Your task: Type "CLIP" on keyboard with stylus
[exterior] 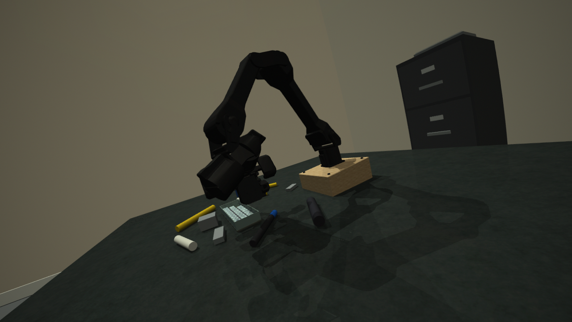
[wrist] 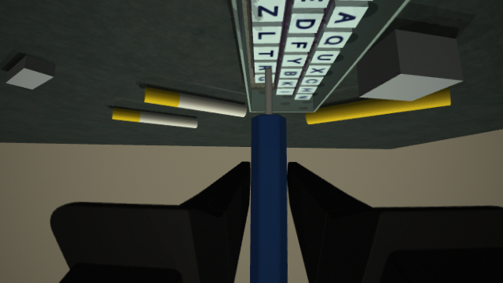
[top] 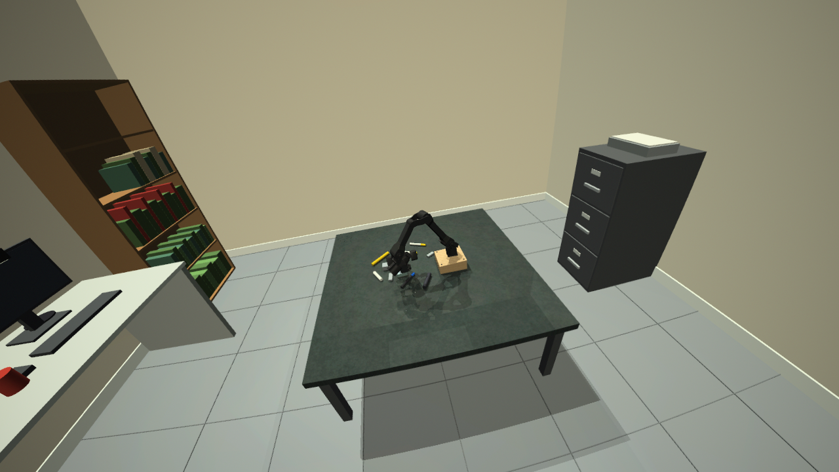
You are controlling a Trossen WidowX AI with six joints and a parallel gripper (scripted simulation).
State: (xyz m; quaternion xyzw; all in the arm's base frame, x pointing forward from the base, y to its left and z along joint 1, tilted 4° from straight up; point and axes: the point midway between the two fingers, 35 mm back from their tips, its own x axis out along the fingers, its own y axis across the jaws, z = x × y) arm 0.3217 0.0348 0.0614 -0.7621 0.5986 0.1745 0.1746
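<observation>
Right now my gripper tip is 10 mm above the blue stylus. Also, from my gripper tip: grey block 110 mm ahead, 20 mm to the right, 70 mm below; then yellow marker 160 mm ahead, 120 mm to the right, 80 mm below; then white cylinder 160 mm ahead, 70 mm to the left, 80 mm below.
</observation>
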